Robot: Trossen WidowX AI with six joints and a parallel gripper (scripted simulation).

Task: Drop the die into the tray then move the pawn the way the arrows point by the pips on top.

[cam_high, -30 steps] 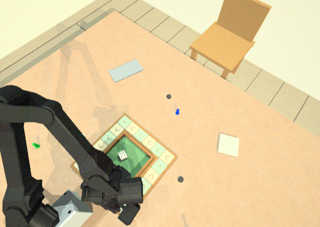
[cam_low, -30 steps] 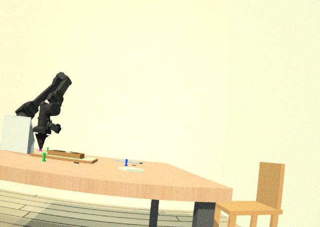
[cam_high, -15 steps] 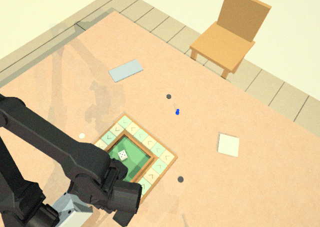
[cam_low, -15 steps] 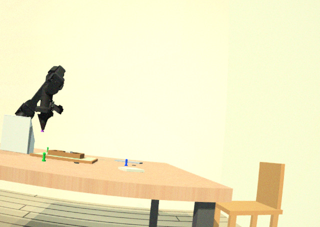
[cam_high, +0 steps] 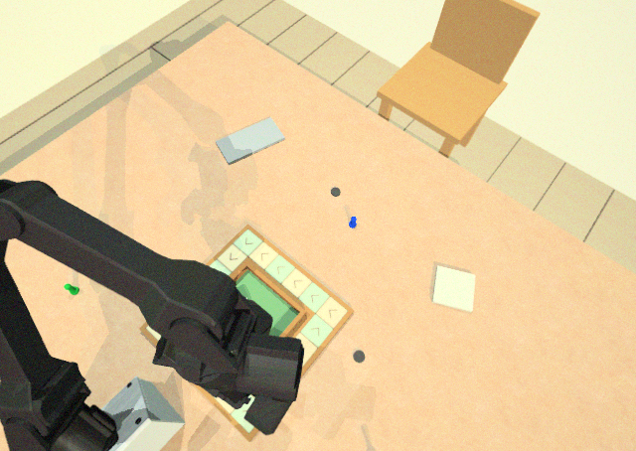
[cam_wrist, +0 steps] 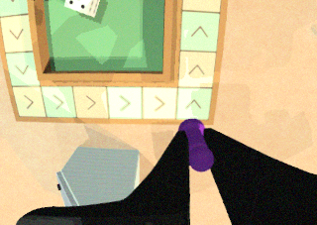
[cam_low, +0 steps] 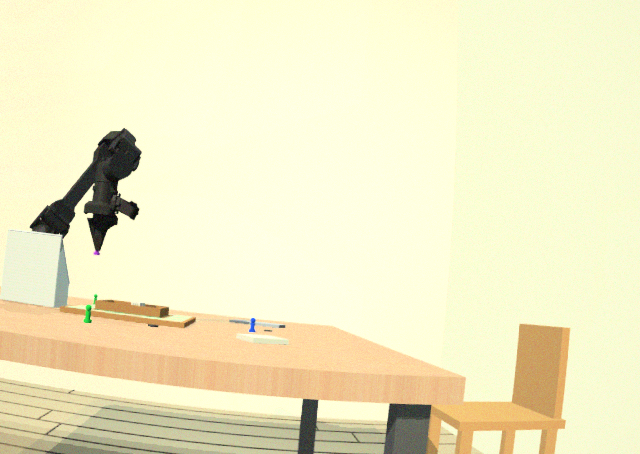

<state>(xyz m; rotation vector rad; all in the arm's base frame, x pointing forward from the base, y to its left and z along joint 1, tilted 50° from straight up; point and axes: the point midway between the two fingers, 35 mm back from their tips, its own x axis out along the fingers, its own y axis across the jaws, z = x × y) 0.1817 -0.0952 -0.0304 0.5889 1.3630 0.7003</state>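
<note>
Now: gripper tip 12 cm above the white die, 10 cm to the right of it and 9 cm short of it. The rest, counted from my gripper tip: green dice tray 14 cm below, 9 cm ahead, 8 cm to the left; then purple pawn 1 cm above; then white disc 29 cm to the left, 14 cm below, 5 cm ahead.
</note>
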